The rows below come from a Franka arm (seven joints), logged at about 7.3 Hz.
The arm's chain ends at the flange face. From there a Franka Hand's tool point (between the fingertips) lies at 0.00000 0.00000 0.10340 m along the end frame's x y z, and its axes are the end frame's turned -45 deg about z.
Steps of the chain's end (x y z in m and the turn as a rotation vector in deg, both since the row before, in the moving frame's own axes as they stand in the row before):
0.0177 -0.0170 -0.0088 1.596 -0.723 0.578
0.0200 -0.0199 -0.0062 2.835 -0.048 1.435
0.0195 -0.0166 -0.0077 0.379 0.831 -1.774
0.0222 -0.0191 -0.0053 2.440 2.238 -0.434
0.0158 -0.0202 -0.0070 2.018 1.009 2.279
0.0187 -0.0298 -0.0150 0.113 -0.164 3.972
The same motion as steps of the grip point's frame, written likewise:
0.0257 -0.0025 -0.0088 1.640 0.617 0.578
0.0318 -0.0036 -0.0063 2.039 1.971 1.435
0.0271 0.0026 -0.0077 -0.320 0.856 -1.774
0.0352 0.0019 -0.0055 0.143 3.308 -0.434
0.0293 -0.0043 -0.0071 0.713 2.140 2.279
0.0342 -0.0082 -0.0150 0.196 -0.036 3.972

